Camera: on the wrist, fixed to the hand. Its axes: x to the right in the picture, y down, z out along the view.
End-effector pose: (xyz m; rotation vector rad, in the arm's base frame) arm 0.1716 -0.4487 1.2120 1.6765 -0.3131 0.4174
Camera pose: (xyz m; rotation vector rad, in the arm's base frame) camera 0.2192 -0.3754 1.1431 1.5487 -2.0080 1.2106
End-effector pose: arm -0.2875 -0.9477 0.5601 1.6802 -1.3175 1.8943
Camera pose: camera -0.2628 -0.8565 0.6189 -0.5854 1.5153 -1.1641
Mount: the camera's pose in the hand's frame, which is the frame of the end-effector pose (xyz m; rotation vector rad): 0.0144 -0.0927 -0.0599 0.3489 -0.4824 1.5370
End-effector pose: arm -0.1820 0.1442 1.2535 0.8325 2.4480 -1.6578
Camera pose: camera -0.2236 0.1773 1.3513 1.4821 0.6330 -1.2560
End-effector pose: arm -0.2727 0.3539 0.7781 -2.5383 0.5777 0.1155
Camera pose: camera -0.2223 0.3888 0.8710 -1.1475 1.9184 0.9847
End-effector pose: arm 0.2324 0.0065 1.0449 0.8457 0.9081 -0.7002
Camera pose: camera 0.1410 0.0097 0.9815 1.2987 -0.4242 0.3299
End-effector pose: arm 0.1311 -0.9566 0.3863 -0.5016 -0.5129 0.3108
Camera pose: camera 0.1898 -1.0507 0.3956 -0.3878 -0.4278 1.9926
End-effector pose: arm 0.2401 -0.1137 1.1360 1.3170 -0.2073 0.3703
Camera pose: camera 0.2849 -0.0725 1.0428 1.3418 -1.6513 1.4061
